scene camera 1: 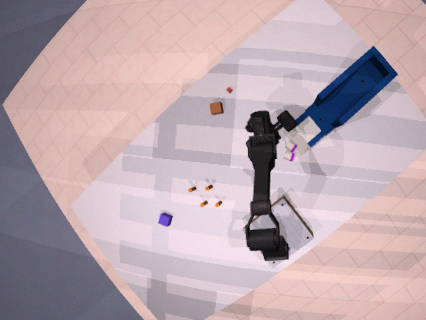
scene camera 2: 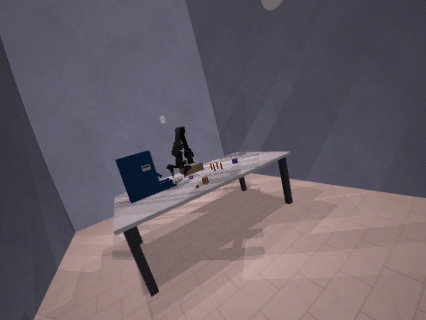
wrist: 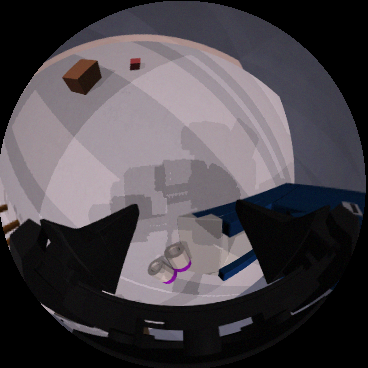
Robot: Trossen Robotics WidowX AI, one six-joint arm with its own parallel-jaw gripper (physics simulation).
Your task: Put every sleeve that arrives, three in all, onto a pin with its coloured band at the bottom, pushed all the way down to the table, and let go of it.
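Note:
Two white sleeves with magenta bands lie close together by the chute's lower end: one sleeve [scene camera 1: 290, 146] [wrist: 179, 256] and a second sleeve [scene camera 1: 288, 156] [wrist: 161, 272]. The wrist view shows a hole at the end opposite each band. A third sleeve [scene camera 2: 191, 177], with a magenta part showing, is apart from them; it does not show in scene camera 1. Several orange pins [scene camera 1: 209, 187] [scene camera 2: 216, 166] [wrist: 10, 226] stand on the table with no sleeve on them. My gripper [scene camera 1: 270, 124] [scene camera 2: 179, 170] [wrist: 187, 207] is open and empty, above the table near the two sleeves.
A blue chute [scene camera 1: 345, 100] [scene camera 2: 139, 175] [wrist: 300, 196] slopes beside the gripper. A brown cube [scene camera 1: 216, 108] [scene camera 2: 205, 180] [wrist: 82, 76] and a small red cube [scene camera 1: 229, 90] [scene camera 2: 197, 186] [wrist: 135, 64] lie beyond. A violet cube [scene camera 1: 165, 219] [scene camera 2: 235, 161] lies past the pins.

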